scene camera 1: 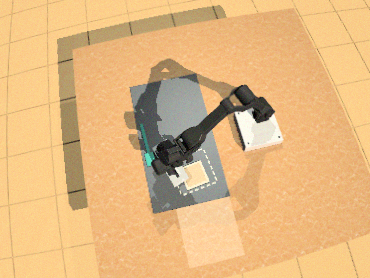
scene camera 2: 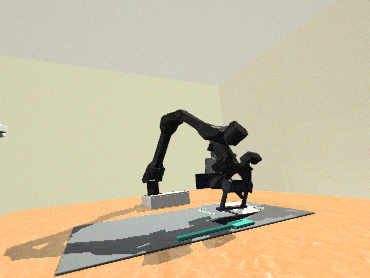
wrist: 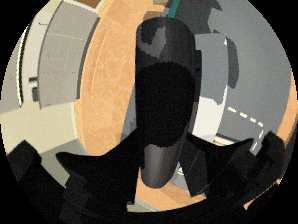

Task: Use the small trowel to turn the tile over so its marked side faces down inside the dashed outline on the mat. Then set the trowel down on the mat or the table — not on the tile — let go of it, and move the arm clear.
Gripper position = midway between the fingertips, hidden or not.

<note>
My gripper (scene camera 2: 246, 196) carries a small trowel (scene camera 2: 223, 209). I also see a grey mat (scene camera 2: 100, 242).
The small trowel is seen too in the wrist view (wrist: 181, 79). My gripper also shows in the wrist view (wrist: 156, 129).
</note>
